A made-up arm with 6 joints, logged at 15 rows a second.
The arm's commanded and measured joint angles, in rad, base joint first. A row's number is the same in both.
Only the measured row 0 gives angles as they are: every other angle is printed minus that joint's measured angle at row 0.
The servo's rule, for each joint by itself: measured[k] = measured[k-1] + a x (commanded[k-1-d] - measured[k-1]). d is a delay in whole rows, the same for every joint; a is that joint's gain. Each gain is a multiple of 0.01, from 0.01 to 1. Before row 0 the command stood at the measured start. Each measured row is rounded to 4 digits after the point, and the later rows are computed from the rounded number. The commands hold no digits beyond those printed.
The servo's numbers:
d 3
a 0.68 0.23 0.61 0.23 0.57 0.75
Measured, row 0: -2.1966, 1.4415, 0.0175, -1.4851, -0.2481, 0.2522
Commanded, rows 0 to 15: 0.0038, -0.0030, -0.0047, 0.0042, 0.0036, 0.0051; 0.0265, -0.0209, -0.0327, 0.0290, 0.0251, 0.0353; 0.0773, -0.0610, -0.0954, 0.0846, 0.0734, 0.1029; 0.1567, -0.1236, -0.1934, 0.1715, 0.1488, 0.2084; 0.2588, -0.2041, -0.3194, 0.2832, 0.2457, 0.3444; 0.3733, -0.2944, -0.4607, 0.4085, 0.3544, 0.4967; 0.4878, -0.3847, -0.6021, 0.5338, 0.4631, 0.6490; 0.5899, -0.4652, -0.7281, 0.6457, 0.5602, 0.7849; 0.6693, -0.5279, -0.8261, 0.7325, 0.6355, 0.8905; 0.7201, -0.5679, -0.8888, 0.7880, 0.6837, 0.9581; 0.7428, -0.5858, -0.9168, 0.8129, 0.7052, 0.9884; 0.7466, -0.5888, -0.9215, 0.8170, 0.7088, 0.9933; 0.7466, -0.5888, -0.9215, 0.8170, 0.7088, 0.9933; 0.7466, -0.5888, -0.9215, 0.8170, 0.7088, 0.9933; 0.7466, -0.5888, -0.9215, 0.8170, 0.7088, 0.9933; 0.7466, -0.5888, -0.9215, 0.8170, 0.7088, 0.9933
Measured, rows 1 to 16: 0.0000, 0.0000, 0.0000, 0.0000, 0.0000, 0.0000; 0.0000, 0.0000, 0.0000, 0.0000, 0.0000, 0.0000; 0.0000, 0.0000, 0.0000, 0.0000, 0.0000, 0.0000; 0.0026, -0.0007, -0.0029, 0.0010, 0.0021, 0.0038; 0.0189, -0.0053, -0.0211, 0.0074, 0.0152, 0.0274; 0.0586, -0.0181, -0.0664, 0.0252, 0.0484, 0.0840; 0.1253, -0.0424, -0.1439, 0.0588, 0.1056, 0.1773; 0.2161, -0.0796, -0.2510, 0.1104, 0.1855, 0.3026; 0.3230, -0.1290, -0.3789, 0.1790, 0.2818, 0.4482; 0.4351, -0.1878, -0.5151, 0.2606, 0.3851, 0.5988; 0.5404, -0.2516, -0.6450, 0.3492, 0.4849, 0.7384; 0.6281, -0.3151, -0.7555, 0.4374, 0.5707, 0.8525; 0.6907, -0.3732, -0.8368, 0.5180, 0.6351, 0.9317; 0.7261, -0.4221, -0.8856, 0.5858, 0.6751, 0.9742; 0.7400, -0.4604, -0.9075, 0.6390, 0.6943, 0.9885; 0.7445, -0.4899, -0.9160, 0.6799, 0.7026, 0.9921
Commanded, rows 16 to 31: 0.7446, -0.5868, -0.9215, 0.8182, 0.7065, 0.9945; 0.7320, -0.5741, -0.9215, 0.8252, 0.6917, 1.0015; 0.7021, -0.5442, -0.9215, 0.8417, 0.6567, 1.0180; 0.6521, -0.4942, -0.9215, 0.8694, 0.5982, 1.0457; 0.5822, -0.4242, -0.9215, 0.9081, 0.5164, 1.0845; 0.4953, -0.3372, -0.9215, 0.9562, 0.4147, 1.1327; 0.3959, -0.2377, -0.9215, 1.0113, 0.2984, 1.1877; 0.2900, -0.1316, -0.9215, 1.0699, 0.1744, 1.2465; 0.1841, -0.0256, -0.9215, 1.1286, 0.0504, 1.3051; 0.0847, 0.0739, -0.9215, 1.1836, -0.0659, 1.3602; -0.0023, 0.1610, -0.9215, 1.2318, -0.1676, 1.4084; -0.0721, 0.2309, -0.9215, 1.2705, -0.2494, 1.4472; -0.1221, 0.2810, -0.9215, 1.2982, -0.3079, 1.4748; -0.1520, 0.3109, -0.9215, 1.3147, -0.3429, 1.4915; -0.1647, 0.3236, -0.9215, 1.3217, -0.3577, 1.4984; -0.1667, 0.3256, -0.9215, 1.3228, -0.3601, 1.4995
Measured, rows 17 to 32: 0.7459, -0.5126, -0.9194, 0.7114, 0.7061, 0.9930; 0.7464, -0.5301, -0.9207, 0.7357, 0.7076, 0.9932; 0.7465, -0.5436, -0.9212, 0.7544, 0.7083, 0.9933; 0.7452, -0.5535, -0.9214, 0.7691, 0.7073, 0.9942; 0.7362, -0.5582, -0.9215, 0.7820, 0.6984, 0.9997; 0.7130, -0.5550, -0.9215, 0.7957, 0.6746, 1.0134; 0.6716, -0.5410, -0.9215, 0.8127, 0.6311, 1.0376; 0.6108, -0.5141, -0.9215, 0.8346, 0.5657, 1.0728; 0.5323, -0.4734, -0.9215, 0.8626, 0.4796, 1.1177; 0.4395, -0.4192, -0.9215, 0.8968, 0.3763, 1.1702; 0.3378, -0.3531, -0.9215, 0.9366, 0.2612, 1.2274; 0.2333, -0.2778, -0.9215, 0.9808, 0.1410, 1.2857; 0.1323, -0.1969, -0.9215, 1.0274, 0.0231, 1.3416; 0.0408, -0.1146, -0.9215, 1.0744, -0.0856, 1.3917; -0.0360, -0.0351, -0.9215, 1.1195, -0.1790, 1.4333; -0.0945, 0.0376, -0.9215, 1.1606, -0.2525, 1.4644
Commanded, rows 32 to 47: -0.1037, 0.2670, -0.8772, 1.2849, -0.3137, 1.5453; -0.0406, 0.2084, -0.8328, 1.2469, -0.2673, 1.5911; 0.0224, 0.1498, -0.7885, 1.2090, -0.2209, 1.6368; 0.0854, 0.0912, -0.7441, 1.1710, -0.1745, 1.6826; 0.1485, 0.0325, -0.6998, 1.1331, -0.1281, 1.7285; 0.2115, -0.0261, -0.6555, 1.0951, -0.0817, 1.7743; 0.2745, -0.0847, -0.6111, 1.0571, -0.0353, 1.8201; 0.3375, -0.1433, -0.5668, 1.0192, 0.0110, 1.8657; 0.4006, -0.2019, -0.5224, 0.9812, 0.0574, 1.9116; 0.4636, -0.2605, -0.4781, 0.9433, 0.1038, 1.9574; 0.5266, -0.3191, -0.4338, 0.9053, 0.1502, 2.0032; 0.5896, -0.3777, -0.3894, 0.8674, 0.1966, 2.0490; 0.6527, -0.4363, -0.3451, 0.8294, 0.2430, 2.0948; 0.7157, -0.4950, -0.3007, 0.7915, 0.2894, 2.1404; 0.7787, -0.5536, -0.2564, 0.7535, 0.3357, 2.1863; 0.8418, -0.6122, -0.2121, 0.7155, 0.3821, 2.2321
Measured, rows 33 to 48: -0.1336, 0.1005, -0.9215, 1.1960, -0.3040, 1.4847; -0.1547, 0.1518, -0.9215, 1.2249, -0.3346, 1.4950; -0.1629, 0.1918, -0.9215, 1.2474, -0.3491, 1.4984; -0.1226, 0.2091, -0.8945, 1.2560, -0.3289, 1.5336; -0.0668, 0.2089, -0.8569, 1.2539, -0.2938, 1.5767; -0.0061, 0.1953, -0.8152, 1.2436, -0.2522, 1.6218; 0.0561, 0.1714, -0.7718, 1.2269, -0.2079, 1.6674; 0.1189, 0.1395, -0.7279, 1.2053, -0.1624, 1.7132; 0.1819, 0.1014, -0.6837, 1.1800, -0.1164, 1.7590; 0.2449, 0.0586, -0.6394, 1.1517, -0.0702, 1.8048; 0.3079, 0.0122, -0.5951, 1.1212, -0.0239, 1.8505; 0.3709, -0.0370, -0.5508, 1.0890, 0.0224, 1.8963; 0.4339, -0.0884, -0.5065, 1.0555, 0.0688, 1.9421; 0.4969, -0.1415, -0.4622, 1.0210, 0.1152, 1.9879; 0.5599, -0.1958, -0.4178, 0.9857, 0.1616, 2.0337; 0.6230, -0.2511, -0.3735, 0.9498, 0.2080, 2.0795
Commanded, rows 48 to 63: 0.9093, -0.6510, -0.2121, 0.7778, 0.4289, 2.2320; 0.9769, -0.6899, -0.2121, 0.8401, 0.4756, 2.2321; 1.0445, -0.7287, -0.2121, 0.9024, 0.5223, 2.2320; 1.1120, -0.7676, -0.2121, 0.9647, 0.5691, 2.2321; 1.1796, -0.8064, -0.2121, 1.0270, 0.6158, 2.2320; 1.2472, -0.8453, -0.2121, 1.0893, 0.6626, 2.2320; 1.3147, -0.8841, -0.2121, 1.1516, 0.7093, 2.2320; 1.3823, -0.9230, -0.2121, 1.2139, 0.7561, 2.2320; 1.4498, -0.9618, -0.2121, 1.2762, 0.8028, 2.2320; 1.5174, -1.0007, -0.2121, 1.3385, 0.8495, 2.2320; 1.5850, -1.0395, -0.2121, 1.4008, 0.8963, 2.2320; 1.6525, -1.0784, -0.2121, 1.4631, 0.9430, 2.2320; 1.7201, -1.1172, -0.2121, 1.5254, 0.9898, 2.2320; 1.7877, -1.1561, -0.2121, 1.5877, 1.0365, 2.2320; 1.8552, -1.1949, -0.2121, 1.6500, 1.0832, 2.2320; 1.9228, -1.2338, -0.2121, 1.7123, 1.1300, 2.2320
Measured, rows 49 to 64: 0.6860, -0.3072, -0.3291, 0.9134, 0.2544, 2.1252; 0.7490, -0.3639, -0.2848, 0.8766, 0.3007, 2.1710; 0.8121, -0.4210, -0.2405, 0.8395, 0.3471, 2.2168; 0.8782, -0.4739, -0.2232, 0.8253, 0.3937, 2.2282; 0.9453, -0.5236, -0.2164, 0.8287, 0.4404, 2.2311; 1.0128, -0.5708, -0.2138, 0.8457, 0.4871, 2.2318; 1.0803, -0.6161, -0.2128, 0.8731, 0.5338, 2.2320; 1.1478, -0.6599, -0.2124, 0.9085, 0.5805, 2.2320; 1.2154, -0.7025, -0.2122, 0.9501, 0.6273, 2.2320; 1.2829, -0.7443, -0.2121, 0.9964, 0.6740, 2.2320; 1.3505, -0.7854, -0.2121, 1.0464, 0.7208, 2.2320; 1.4180, -0.8260, -0.2121, 1.0993, 0.7675, 2.2320; 1.4856, -0.8662, -0.2121, 1.1543, 0.8142, 2.2320; 1.5532, -0.9061, -0.2121, 1.2110, 0.8610, 2.2320; 1.6207, -0.9457, -0.2121, 1.2690, 0.9077, 2.2320; 1.6883, -0.9851, -0.2121, 1.3280, 0.9545, 2.2320
